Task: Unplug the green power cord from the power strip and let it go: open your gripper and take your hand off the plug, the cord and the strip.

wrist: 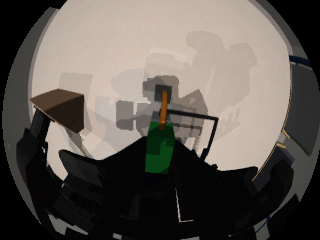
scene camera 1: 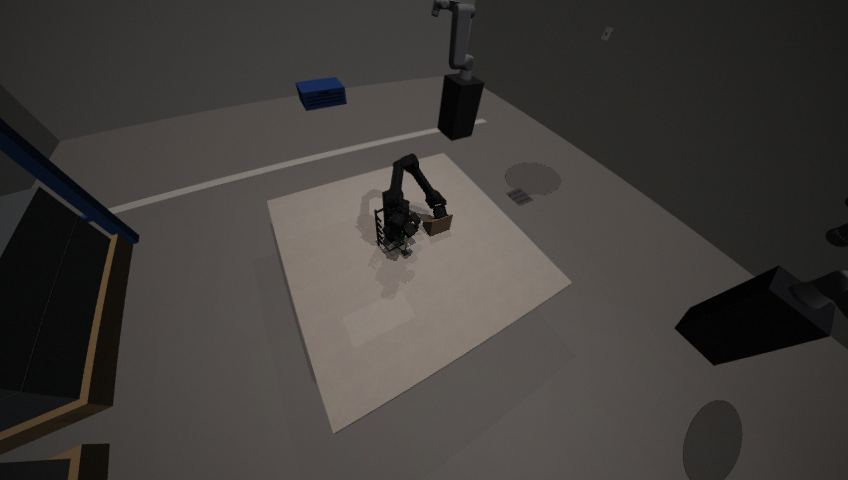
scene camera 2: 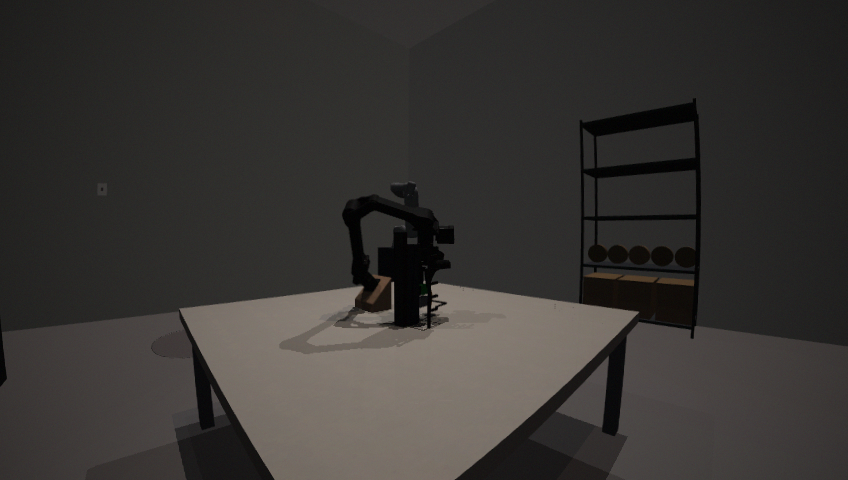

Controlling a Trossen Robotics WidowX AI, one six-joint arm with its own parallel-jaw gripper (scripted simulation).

Observation:
In view: my gripper (wrist: 160, 142) and a green plug (wrist: 160, 142).

